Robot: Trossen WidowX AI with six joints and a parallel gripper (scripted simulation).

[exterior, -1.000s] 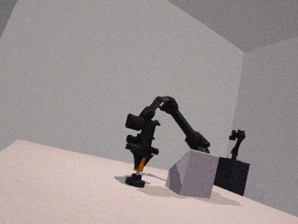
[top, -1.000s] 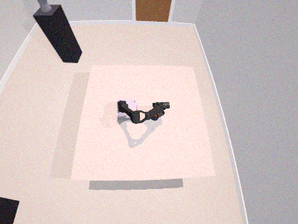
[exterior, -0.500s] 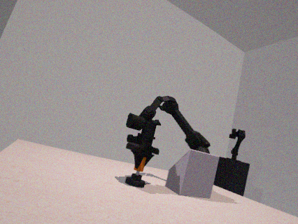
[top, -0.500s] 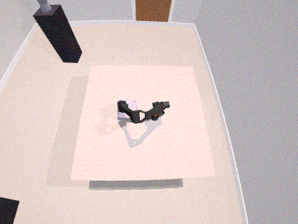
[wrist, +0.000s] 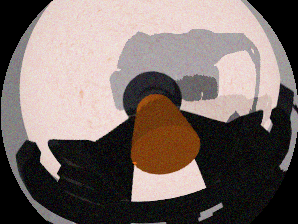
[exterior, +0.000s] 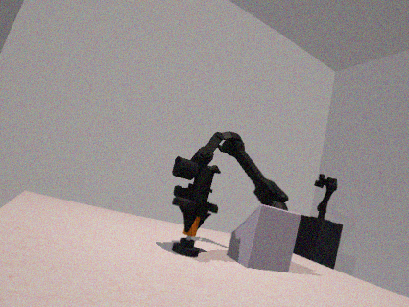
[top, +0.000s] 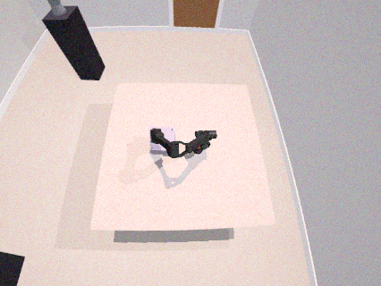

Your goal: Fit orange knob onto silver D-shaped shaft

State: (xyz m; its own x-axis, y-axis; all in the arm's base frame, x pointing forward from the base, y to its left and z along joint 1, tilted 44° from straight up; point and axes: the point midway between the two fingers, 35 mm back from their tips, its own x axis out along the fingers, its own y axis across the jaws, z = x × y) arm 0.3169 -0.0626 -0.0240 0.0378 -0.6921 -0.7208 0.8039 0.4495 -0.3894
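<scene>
The round pedestal lies 40 mm below my gripper tip. Round my gripper tip: orange knob 30 mm above.
</scene>
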